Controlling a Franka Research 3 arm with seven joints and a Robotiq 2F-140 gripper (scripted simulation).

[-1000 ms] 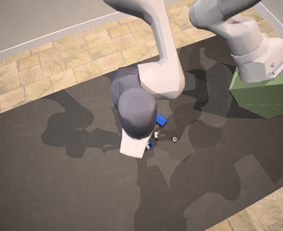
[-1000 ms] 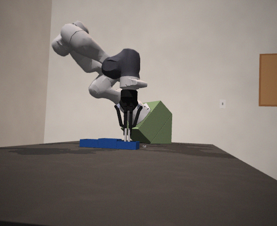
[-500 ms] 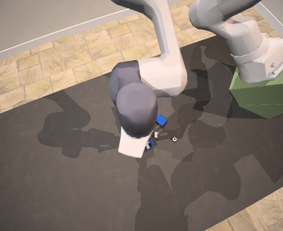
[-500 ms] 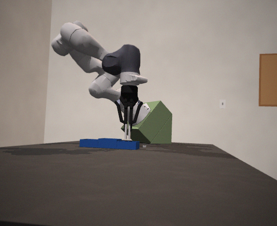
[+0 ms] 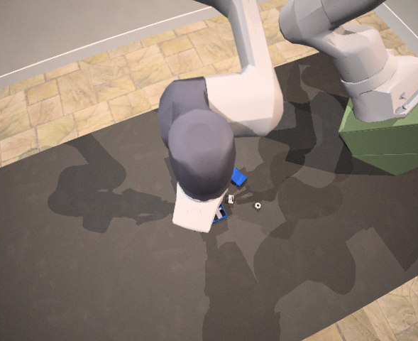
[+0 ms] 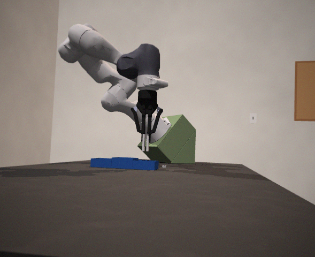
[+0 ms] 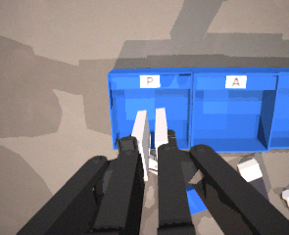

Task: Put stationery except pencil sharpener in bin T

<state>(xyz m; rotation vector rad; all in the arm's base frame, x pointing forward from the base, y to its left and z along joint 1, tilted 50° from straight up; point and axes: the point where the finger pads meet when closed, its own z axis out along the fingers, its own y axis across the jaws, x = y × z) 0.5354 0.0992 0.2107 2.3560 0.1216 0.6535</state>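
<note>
My gripper is now 130 mm past the black-and-white block, 100 mm to the left of it and 100 mm above it. Also, from my hand: nut (130 mm behind, 100 mm below, 80 mm to the left); then blue bin (80 mm to the right, 80 mm below, 20 mm behind); then flat blue block (140 mm behind, 100 mm below, 30 mm to the right).
</note>
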